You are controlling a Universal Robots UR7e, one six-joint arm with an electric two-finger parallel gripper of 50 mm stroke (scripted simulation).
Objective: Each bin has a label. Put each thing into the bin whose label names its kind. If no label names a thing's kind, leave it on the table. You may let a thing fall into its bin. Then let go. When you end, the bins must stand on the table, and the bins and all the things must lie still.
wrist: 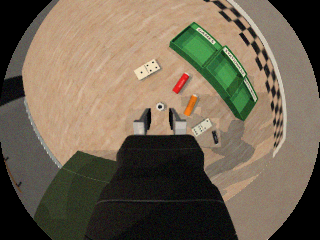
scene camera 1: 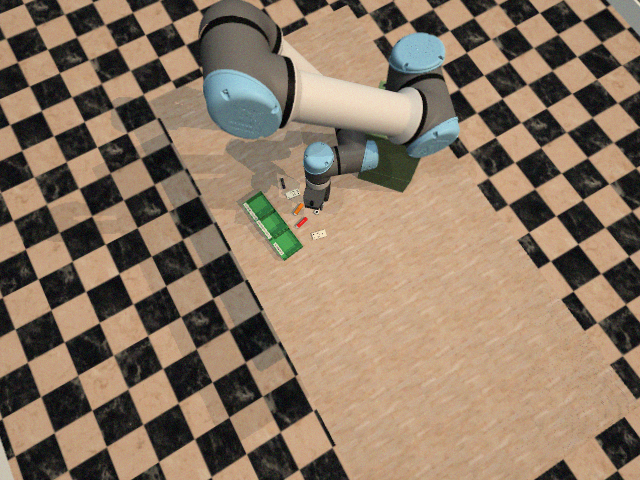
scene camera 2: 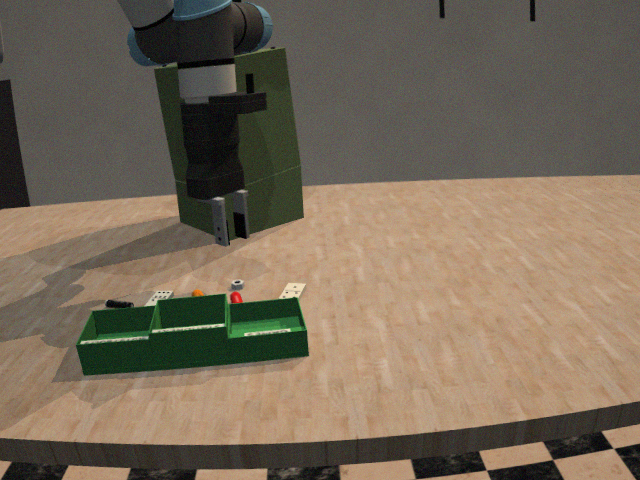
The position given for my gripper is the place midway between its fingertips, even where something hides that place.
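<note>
Scene camera 2 gives me a view of my gripper (scene camera 2: 232,240). In the wrist view I find my gripper (wrist: 160,114) too.
</note>
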